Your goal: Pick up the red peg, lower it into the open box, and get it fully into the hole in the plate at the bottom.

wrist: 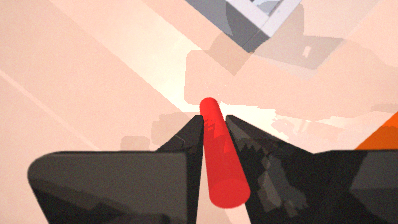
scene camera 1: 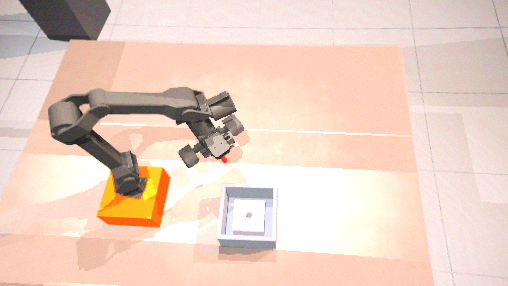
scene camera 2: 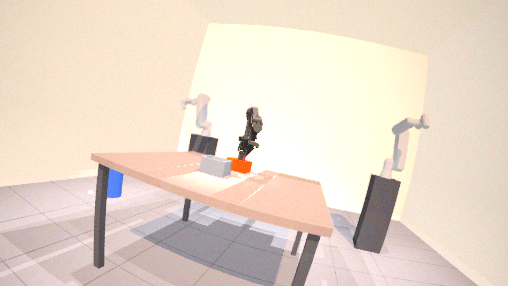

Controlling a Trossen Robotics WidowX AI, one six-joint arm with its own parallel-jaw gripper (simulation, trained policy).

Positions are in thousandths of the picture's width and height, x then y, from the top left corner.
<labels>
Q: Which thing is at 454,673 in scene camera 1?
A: A grey box.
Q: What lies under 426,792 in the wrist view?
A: My gripper.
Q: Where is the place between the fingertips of my gripper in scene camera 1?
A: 438,547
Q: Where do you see a red peg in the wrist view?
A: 574,842
</labels>
